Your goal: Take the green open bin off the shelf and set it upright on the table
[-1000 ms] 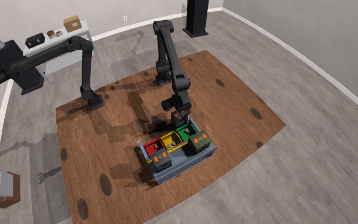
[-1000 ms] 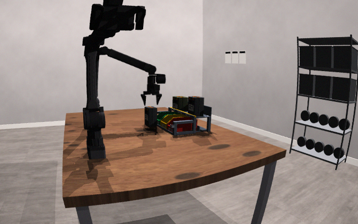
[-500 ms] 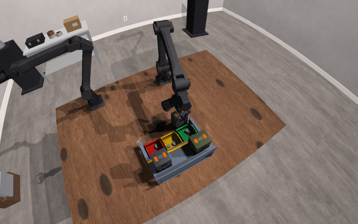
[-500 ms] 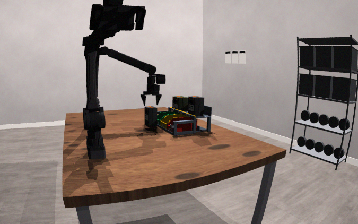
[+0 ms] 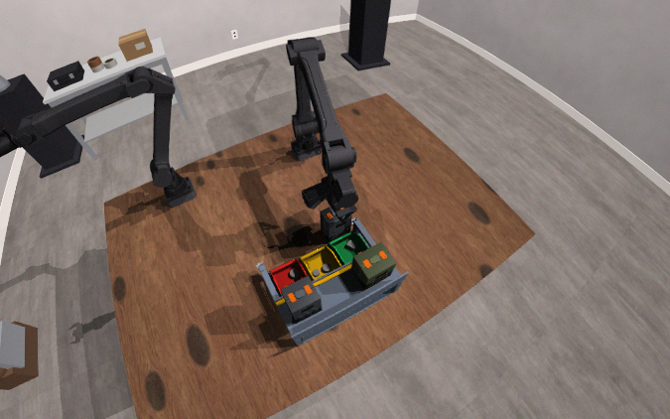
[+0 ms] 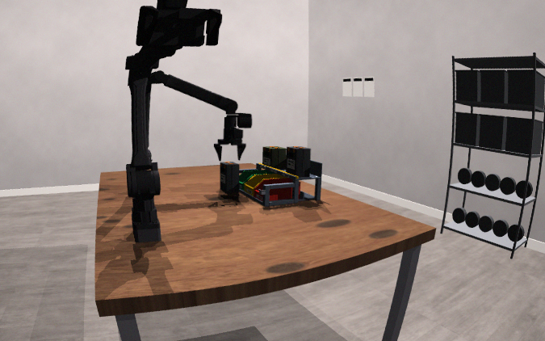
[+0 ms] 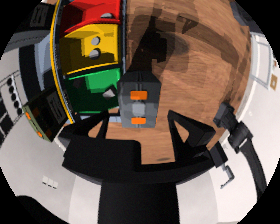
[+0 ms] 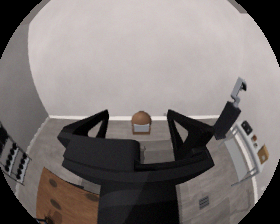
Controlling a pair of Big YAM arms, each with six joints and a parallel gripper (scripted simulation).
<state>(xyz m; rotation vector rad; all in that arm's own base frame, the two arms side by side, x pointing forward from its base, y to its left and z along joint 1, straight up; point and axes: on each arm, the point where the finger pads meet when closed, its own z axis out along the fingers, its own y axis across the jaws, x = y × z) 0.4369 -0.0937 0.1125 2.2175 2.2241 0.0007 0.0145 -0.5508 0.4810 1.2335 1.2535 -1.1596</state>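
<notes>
Now: left hand 9 cm above the black box. Also, from my left hand: grey shelf 17 cm ahead, 11 cm to the right, 8 cm below; then yellow bin 14 cm ahead, 11 cm to the right, 11 cm below; then green open bin 13 cm ahead, 11 cm below.
</notes>
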